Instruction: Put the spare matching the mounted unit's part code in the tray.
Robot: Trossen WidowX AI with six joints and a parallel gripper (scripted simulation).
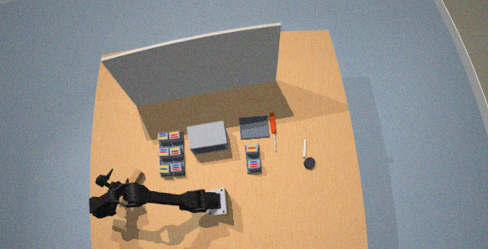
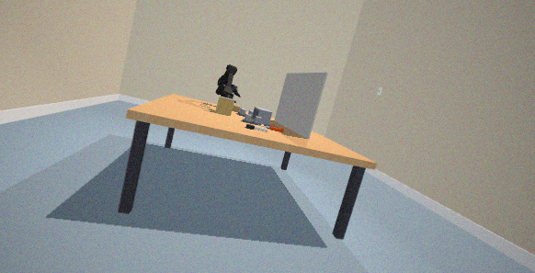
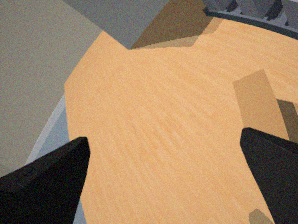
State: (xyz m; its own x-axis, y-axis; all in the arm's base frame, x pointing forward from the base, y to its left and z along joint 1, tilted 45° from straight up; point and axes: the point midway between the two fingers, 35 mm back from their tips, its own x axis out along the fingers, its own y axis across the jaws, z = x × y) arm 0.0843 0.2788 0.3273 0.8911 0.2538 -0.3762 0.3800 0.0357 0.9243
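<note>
Right now my gripper tip is 110 mm short of the grey spare, 190 mm to the left of it and 60 mm above it. From my gripper tip the other things lie so: tall grey panel (410 mm ahead, 370 mm to the right, 120 mm above); then brown block (50 mm to the right, 80 mm below); then mounted unit (170 mm ahead, 390 mm to the right, 50 mm below).
</note>
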